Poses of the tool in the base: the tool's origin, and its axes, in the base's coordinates. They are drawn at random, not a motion.
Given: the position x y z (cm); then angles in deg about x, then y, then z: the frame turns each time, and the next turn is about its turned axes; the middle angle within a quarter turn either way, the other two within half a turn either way.
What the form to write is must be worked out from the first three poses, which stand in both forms.
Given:
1: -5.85 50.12 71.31 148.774 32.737 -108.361
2: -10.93 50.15 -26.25 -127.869 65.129 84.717
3: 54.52 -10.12 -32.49 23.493 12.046 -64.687
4: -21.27 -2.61 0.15 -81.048 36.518 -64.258
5: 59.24 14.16 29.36 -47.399 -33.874 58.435
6: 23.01 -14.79 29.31 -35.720 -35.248 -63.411
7: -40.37 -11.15 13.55 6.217 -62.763 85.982
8: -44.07 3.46 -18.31 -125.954 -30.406 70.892
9: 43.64 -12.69 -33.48 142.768 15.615 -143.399
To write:
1: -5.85 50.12 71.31 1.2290 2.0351 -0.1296
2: -10.93 50.15 -26.25 -0.9277 1.5880 -0.2499
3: 54.52 -10.12 -32.49 0.2459 0.4133 -1.0653
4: -21.27 -2.61 0.15 -1.5680 -0.3055 -1.3436
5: 59.24 14.16 29.36 -1.0346 -0.1002 1.1767
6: 23.01 -14.79 29.31 -0.2070 -0.8490 -0.8468
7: -40.37 -11.15 13.55 -0.7307 -0.9385 1.2773
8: -44.07 3.46 -18.31 -2.1261 1.1094 1.2285
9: 43.64 -12.69 -33.48 0.7009 2.5010 -0.7181
